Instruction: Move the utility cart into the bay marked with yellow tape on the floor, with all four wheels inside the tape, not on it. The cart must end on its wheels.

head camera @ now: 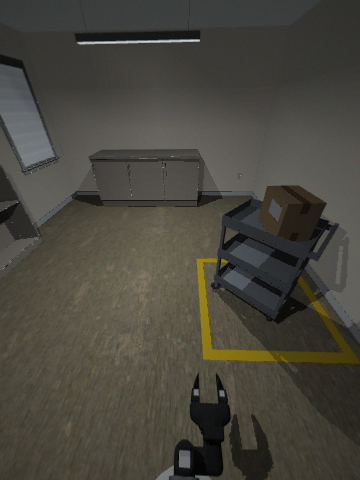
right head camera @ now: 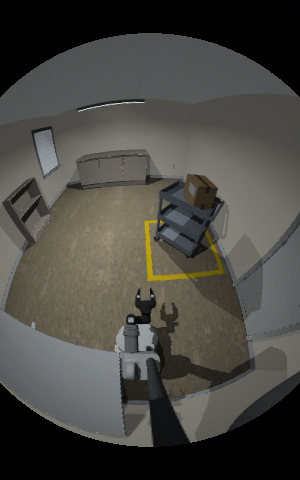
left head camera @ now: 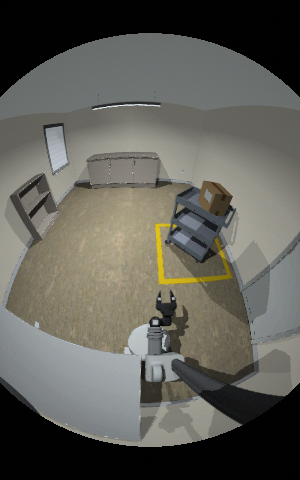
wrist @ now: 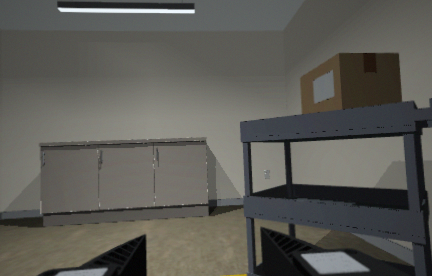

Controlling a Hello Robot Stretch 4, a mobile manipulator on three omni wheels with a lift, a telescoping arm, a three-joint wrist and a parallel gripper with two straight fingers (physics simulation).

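Places are measured from the robot's base along level axes (x right, y ahead, z up), in metres.
Where they show: gripper, fingertip midpoint: (head camera: 207, 373) (right head camera: 144, 287) (left head camera: 164, 290) (wrist: 204, 251).
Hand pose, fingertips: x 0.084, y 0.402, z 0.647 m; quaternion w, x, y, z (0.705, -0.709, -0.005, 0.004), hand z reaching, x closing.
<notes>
Each offset is from my fingertips to the top centre of the thing. "spot": to the spot under its first point.
The grey three-shelf utility cart (head camera: 245, 230) (left head camera: 191, 221) (right head camera: 177, 219) (wrist: 320, 122) stands upright, turned at an angle to the yellow tape @[spot: dz -0.674, dx +0.075, dy +0.741 m] (head camera: 204, 310) (left head camera: 160, 255) (right head camera: 149, 255). Its near left wheel is on the floor just inside the left strip; another near wheel is well inside the front strip. The far wheels are hidden by the cart. Its handle is on the right, by the wall. A cardboard box @[dz +0.398, dx +0.607, dy +0.921 m] (head camera: 295, 212) (left head camera: 215, 198) (right head camera: 201, 191) (wrist: 370, 82) sits on the top tray. My gripper (head camera: 208, 375) (left head camera: 166, 293) (right head camera: 145, 290) (wrist: 204, 251) is open and empty, before the front strip, apart from the cart.
A low cabinet (head camera: 147, 180) (left head camera: 122, 171) (right head camera: 114, 170) (wrist: 125, 177) stands at the back wall. A shelf unit (left head camera: 25, 212) (right head camera: 17, 217) stands at the left wall. The right wall runs close beside the bay. A large pale panel (left head camera: 75, 380) (right head camera: 65, 375) is at the near left.
</notes>
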